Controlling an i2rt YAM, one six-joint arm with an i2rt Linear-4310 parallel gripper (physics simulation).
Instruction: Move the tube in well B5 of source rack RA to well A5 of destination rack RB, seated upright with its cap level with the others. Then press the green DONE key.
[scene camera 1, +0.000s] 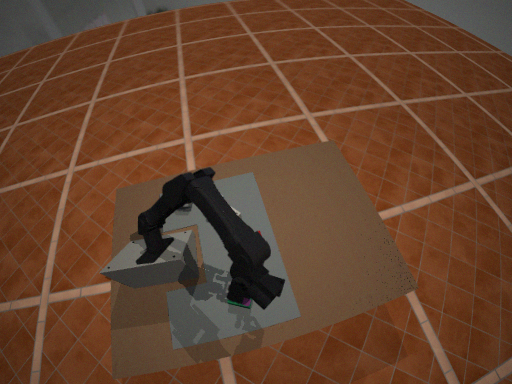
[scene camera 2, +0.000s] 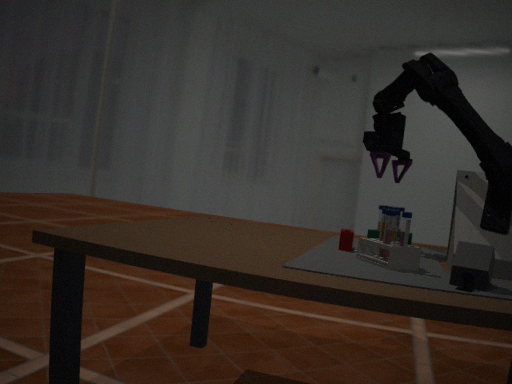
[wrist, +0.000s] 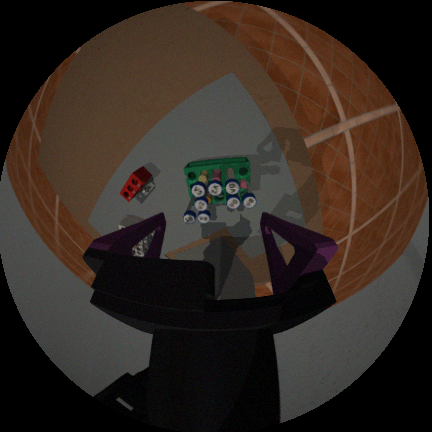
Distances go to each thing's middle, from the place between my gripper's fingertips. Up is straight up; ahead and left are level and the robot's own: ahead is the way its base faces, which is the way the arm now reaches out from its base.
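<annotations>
Grey box with green button (scene camera 2: 473, 264): 160 mm below my hand, 470 mm to the left of it, 280 mm behind it.
</annotations>
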